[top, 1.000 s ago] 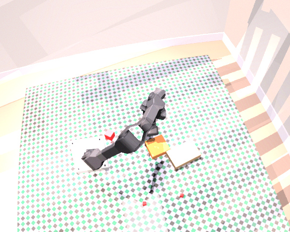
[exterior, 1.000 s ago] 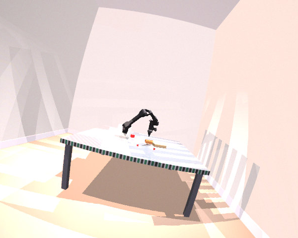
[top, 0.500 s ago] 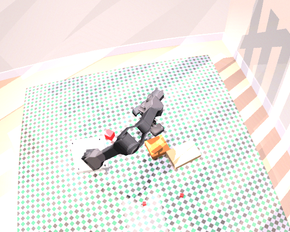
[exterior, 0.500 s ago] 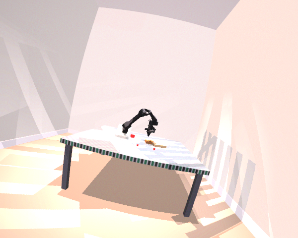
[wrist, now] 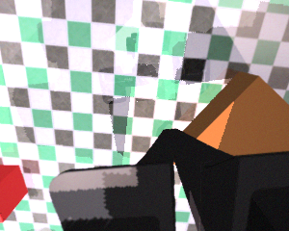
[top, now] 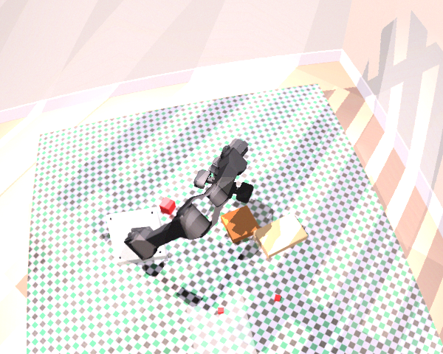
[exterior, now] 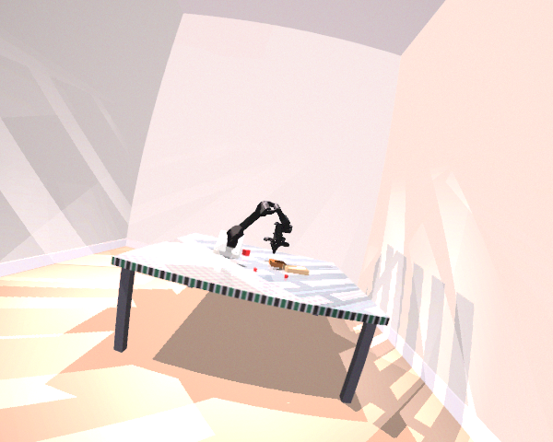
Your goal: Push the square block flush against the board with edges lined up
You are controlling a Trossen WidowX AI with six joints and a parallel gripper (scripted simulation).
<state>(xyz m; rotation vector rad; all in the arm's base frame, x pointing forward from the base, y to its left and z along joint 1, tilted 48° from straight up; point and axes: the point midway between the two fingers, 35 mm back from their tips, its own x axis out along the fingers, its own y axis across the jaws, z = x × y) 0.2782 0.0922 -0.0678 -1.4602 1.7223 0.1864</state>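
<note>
Now: the orange square block 4 cm ahead of my gripper tip, 8 cm to the right of it and 5 cm below it. Also, from my gripper tip: red cube: 20 cm behind, 3 cm to the left, 4 cm below; then pale tan board: 17 cm ahead, 14 cm to the right, 5 cm below.
</note>
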